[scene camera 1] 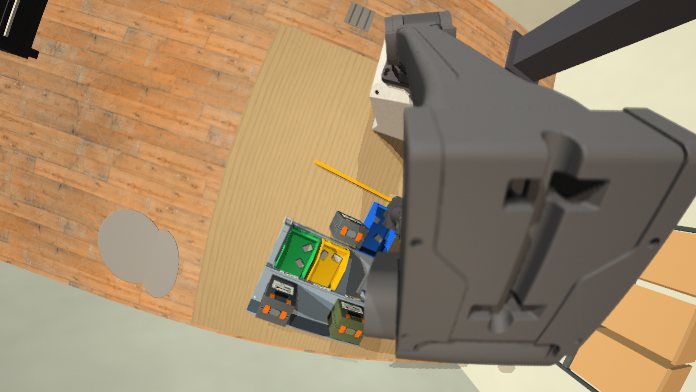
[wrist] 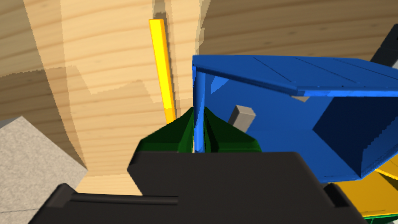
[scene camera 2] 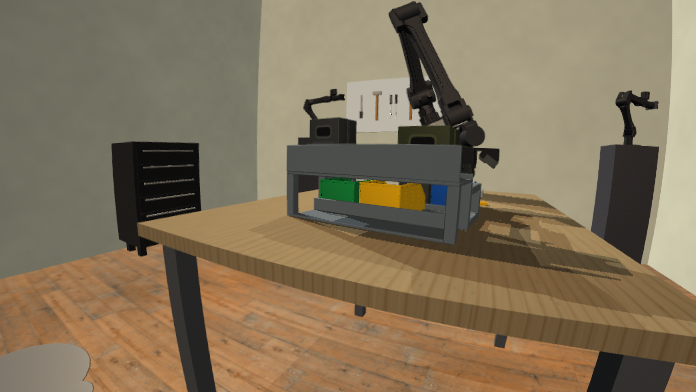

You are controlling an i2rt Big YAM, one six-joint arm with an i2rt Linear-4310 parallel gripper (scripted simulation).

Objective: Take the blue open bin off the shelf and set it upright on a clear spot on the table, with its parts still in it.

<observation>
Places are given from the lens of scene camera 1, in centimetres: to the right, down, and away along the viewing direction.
blue open bin (scene camera 1: 370,246): 8, 19, 75
yellow bin (scene camera 1: 327,273): -7, 28, 73
</observation>
